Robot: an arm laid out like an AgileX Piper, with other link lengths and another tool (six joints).
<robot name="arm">
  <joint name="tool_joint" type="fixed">
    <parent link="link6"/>
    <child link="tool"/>
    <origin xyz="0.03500 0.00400 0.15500" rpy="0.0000 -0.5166 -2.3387"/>
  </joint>
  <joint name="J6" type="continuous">
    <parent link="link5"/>
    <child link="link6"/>
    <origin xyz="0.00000 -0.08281 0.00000" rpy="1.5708 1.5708 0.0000"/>
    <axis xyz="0 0 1"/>
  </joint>
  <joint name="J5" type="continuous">
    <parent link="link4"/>
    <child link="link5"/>
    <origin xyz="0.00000 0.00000 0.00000" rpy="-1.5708 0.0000 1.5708"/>
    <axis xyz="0 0 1"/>
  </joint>
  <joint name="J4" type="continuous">
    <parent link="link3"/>
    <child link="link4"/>
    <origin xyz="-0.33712 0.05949 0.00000" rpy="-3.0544 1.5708 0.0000"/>
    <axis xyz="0 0 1"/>
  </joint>
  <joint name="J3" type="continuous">
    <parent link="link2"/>
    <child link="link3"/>
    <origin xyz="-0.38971 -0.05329 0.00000" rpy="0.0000 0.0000 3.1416"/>
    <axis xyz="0 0 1"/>
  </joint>
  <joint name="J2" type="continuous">
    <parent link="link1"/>
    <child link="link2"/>
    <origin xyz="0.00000 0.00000 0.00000" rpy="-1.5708 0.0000 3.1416"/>
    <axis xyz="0 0 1"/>
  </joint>
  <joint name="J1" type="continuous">
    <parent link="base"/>
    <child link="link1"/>
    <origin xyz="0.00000 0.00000 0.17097" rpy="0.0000 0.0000 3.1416"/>
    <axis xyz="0 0 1"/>
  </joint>
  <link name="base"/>
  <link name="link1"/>
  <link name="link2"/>
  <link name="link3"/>
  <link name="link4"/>
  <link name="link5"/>
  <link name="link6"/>
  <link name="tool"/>
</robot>
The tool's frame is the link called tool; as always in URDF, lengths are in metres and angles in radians. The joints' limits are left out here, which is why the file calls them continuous.
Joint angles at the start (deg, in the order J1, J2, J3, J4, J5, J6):
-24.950, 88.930, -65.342, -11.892, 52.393, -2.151
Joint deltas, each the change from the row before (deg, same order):
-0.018, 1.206, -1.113, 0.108, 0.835, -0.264
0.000, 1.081, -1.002, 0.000, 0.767, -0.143
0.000, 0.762, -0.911, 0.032, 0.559, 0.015
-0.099, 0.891, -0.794, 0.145, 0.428, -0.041
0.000, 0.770, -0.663, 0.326, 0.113, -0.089
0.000, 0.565, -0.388, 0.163, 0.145, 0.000
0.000, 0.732, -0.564, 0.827, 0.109, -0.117
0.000, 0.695, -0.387, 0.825, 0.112, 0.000
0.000, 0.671, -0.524, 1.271, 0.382, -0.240
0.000, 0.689, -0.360, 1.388, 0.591, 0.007
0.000, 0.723, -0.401, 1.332, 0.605, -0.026
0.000, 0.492, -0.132, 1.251, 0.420, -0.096
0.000, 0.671, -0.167, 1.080, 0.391, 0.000
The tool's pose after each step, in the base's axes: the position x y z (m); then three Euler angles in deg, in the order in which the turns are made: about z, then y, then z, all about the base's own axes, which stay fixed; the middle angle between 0 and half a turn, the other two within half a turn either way. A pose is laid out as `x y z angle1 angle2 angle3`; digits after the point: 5 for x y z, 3 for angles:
0.38764 -0.26168 0.26342 40.834 147.680 -117.571
0.39109 -0.26370 0.26089 39.254 147.537 -118.919
0.39437 -0.26542 0.26042 38.519 147.505 -119.671
0.39744 -0.26746 0.25801 37.533 147.556 -120.693
0.40158 -0.26829 0.25575 37.048 147.807 -121.144
0.40379 -0.26881 0.25339 36.422 147.915 -121.754
0.40792 -0.26781 0.25008 35.695 148.616 -122.551
0.41106 -0.26634 0.24583 34.681 149.322 -123.711
0.41443 -0.26341 0.24203 33.229 150.333 -125.217
0.41624 -0.25931 0.23667 30.865 151.408 -127.831
0.41822 -0.25539 0.23144 28.326 152.367 -130.564
0.41928 -0.25121 0.22673 25.963 153.232 -133.043
0.42053 -0.24771 0.22098 23.324 153.880 -135.814

